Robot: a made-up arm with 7 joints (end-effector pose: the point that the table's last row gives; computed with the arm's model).
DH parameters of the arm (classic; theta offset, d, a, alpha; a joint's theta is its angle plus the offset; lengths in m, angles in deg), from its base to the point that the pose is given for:
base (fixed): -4.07 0 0 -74.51
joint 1: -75.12 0.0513 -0.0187 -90
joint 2: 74 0 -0.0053 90
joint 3: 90 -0.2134 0.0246 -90
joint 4: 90 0.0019 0.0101 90
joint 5: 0 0.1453 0 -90
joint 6: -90 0 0.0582 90
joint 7: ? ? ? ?
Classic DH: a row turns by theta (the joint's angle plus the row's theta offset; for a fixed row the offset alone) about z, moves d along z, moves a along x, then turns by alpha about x.
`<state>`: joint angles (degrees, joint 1 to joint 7).
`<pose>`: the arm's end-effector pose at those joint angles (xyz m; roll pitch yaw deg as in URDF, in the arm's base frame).
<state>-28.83 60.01 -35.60 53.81 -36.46 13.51 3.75</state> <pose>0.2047 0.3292 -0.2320 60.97 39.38 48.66</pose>
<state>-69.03 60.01 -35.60 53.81 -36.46 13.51 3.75</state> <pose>0.3614 0.2669 -0.0478 33.28 9.60 25.43</pose>
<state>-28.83 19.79 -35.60 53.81 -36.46 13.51 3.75</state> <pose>0.2027 0.0896 -0.3607 7.18 61.01 -4.34</pose>
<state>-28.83 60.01 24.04 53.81 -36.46 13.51 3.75</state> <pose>0.2065 0.3921 -0.1224 7.45 16.73 52.67</pose>
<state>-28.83 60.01 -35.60 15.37 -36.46 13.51 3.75</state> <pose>0.2556 0.2079 -0.2086 34.38 34.45 0.59</pose>
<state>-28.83 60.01 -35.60 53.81 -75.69 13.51 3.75</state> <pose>0.2066 0.3211 -0.2358 17.73 46.99 41.25</pose>
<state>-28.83 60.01 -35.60 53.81 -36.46 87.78 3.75</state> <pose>0.1349 0.3261 -0.2242 129.52 30.14 142.47</pose>
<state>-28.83 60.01 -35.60 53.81 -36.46 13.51 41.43</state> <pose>0.2047 0.3292 -0.2320 67.88 5.11 65.99</pose>
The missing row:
joint 7: 0 0 0 0
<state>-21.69 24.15 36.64 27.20 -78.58 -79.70 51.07</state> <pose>0.1501 0.2916 -0.1911 -77.28 25.85 122.75</pose>
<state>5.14 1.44 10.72 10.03 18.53 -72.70 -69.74</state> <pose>0.1120 0.0895 -0.2542 45.61 7.30 -73.32</pose>
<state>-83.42 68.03 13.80 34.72 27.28 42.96 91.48</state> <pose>0.2535 0.3232 0.1611 -21.12 -26.15 167.28</pose>
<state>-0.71 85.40 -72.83 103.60 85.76 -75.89 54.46</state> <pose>-0.0606 0.4211 -0.0123 -110.52 58.11 149.86</pose>
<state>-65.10 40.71 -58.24 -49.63 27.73 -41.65 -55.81</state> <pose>0.1210 -0.0274 -0.0383 115.64 43.83 -122.85</pose>
